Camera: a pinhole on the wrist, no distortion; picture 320 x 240 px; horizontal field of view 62.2 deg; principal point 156.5 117.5 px. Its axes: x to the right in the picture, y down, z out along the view. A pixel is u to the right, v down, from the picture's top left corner.
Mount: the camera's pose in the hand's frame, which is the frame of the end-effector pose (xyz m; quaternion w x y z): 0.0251 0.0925 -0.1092 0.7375 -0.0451 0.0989 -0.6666
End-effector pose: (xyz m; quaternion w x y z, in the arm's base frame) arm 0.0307 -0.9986 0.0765 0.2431 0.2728 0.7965 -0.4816
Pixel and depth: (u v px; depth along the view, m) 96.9 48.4 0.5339
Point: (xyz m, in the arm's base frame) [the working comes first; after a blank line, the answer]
In the camera's frame: -0.1200 -0.1391 0.5339

0.2033 -1.3432 -0.2067
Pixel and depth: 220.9 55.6 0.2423
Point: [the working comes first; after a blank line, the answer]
In the camera's frame: 0.0588 -0.0565 0.2423

0.0370 -1.1090 -0.0035
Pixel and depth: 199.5 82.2 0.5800
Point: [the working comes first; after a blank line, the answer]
In the camera's frame: 0.0940 -0.0772 0.5800

-0.0001 -1.4190 -0.1384
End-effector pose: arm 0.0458 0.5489 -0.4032 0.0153 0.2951 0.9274 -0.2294
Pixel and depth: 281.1 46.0 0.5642
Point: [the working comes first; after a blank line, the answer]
In the camera's frame: 0.2650 -0.1521 0.5642

-0.1407 0.2021 -0.7146
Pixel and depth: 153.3 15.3 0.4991
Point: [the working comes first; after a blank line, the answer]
In the camera's frame: -0.0060 -0.1923 0.4991

0.0758 0.3680 -0.7849
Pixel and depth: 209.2 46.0 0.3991
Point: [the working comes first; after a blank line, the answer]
In the camera's frame: 0.0793 -0.1076 0.3991

-0.0070 0.4089 -0.6587
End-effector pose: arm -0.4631 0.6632 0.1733 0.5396 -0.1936 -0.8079 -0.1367
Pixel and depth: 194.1 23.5 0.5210
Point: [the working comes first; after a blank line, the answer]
In the camera's frame: 0.0739 -0.1846 0.5210

-0.8171 0.8105 -0.0282
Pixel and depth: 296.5 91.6 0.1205
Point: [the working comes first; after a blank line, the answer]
In the camera's frame: 0.0636 -0.0118 0.1205

-0.4733 0.6908 0.2125
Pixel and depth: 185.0 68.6 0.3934
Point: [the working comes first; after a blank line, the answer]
In the camera's frame: 0.0423 -0.0725 0.3934

-0.7027 0.8076 0.1013
